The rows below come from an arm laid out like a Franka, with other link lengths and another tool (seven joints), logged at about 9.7 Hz.
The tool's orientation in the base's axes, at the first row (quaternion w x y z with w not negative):
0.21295 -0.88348 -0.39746 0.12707
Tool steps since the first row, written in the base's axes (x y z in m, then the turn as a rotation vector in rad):
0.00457 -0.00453 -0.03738 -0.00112 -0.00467 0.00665
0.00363 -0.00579 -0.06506 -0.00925 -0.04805 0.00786
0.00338 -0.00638 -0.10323 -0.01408 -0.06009 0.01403
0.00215 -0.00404 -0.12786 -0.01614 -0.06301 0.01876
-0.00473 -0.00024 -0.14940 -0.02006 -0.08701 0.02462
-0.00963 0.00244 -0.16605 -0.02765 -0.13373 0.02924
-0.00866 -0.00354 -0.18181 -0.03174 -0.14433 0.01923
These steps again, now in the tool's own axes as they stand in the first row. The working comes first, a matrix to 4 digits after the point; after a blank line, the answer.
The tool's axes in the first row as the columns of a matrix, in the base's axes (used below as rounded here):
0.6518 0.6482 -0.3938
0.7564 -0.5934 0.2753
-0.0552 -0.4773 -0.8770

0.00162 0.02349 0.02974 -0.00463 -0.00113 -0.00668
0.00158 0.03684 0.05403 -0.04281 0.01877 -0.01648
0.00308 0.05525 0.08745 -0.05540 0.01983 -0.02330
0.00540 0.06482 0.11017 -0.05922 0.01797 -0.02744
0.00498 0.06839 0.13282 -0.08025 0.02688 -0.03765
0.00473 0.07157 0.15009 -0.12079 0.04748 -0.05157
0.00171 0.08327 0.16188 -0.13092 0.05589 -0.04410

